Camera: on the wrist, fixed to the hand. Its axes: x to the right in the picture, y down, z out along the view.
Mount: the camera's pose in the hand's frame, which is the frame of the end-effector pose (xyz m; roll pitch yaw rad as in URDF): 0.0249 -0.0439 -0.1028 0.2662 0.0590 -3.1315
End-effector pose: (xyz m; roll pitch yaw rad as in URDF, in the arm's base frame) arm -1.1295 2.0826 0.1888 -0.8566 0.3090 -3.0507
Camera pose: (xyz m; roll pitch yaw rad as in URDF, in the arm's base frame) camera -1.1524 2.1874 0.1487 1.1071 -0.2776 0.1441
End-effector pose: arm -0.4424 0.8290 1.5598 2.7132 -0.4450 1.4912
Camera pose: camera -0.5256 0.8257 1.6385 -2.4622 0.3953 -1.6869
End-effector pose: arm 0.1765 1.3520 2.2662 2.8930 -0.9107 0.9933
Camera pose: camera 0.0897 1.3430 2.3403 -2.6557 0.8556 -2.1853
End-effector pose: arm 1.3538 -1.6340 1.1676 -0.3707 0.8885 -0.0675
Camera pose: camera 1.3023 -1.7089 1.0979 0.6017 -0.8366 3.1200
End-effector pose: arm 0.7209 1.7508 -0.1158 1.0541 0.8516 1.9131
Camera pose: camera 0.6741 1.6805 -0.1931 -0.7384 -0.8125 -1.2959
